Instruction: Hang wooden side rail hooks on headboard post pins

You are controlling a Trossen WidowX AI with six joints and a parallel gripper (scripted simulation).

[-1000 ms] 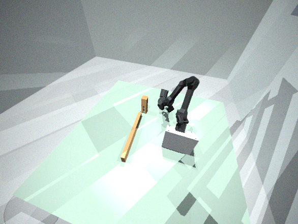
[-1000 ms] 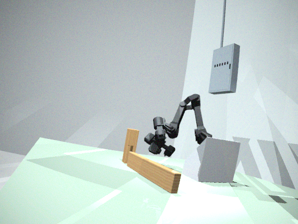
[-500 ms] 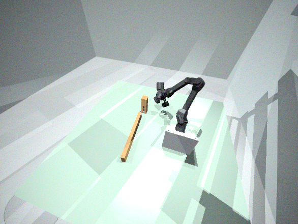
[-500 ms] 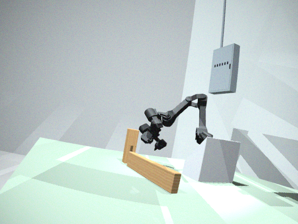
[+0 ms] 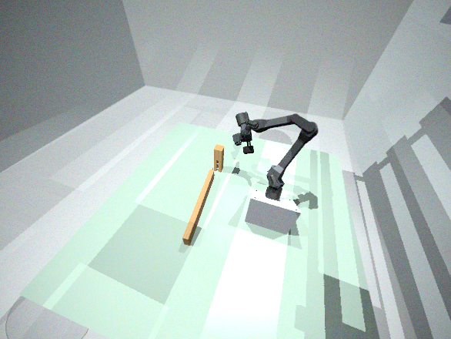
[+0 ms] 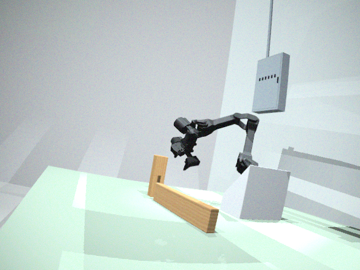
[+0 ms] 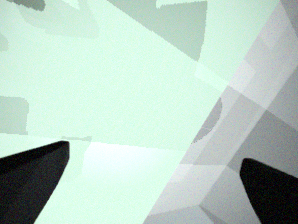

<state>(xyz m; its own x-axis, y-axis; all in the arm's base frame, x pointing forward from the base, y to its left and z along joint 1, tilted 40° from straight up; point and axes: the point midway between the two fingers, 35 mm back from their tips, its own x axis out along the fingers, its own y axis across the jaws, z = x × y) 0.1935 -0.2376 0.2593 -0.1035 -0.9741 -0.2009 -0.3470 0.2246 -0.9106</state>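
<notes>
Right now my gripper tip is 150 mm short of the headboard post, 140 mm to the right of it and 70 mm above it.
</notes>
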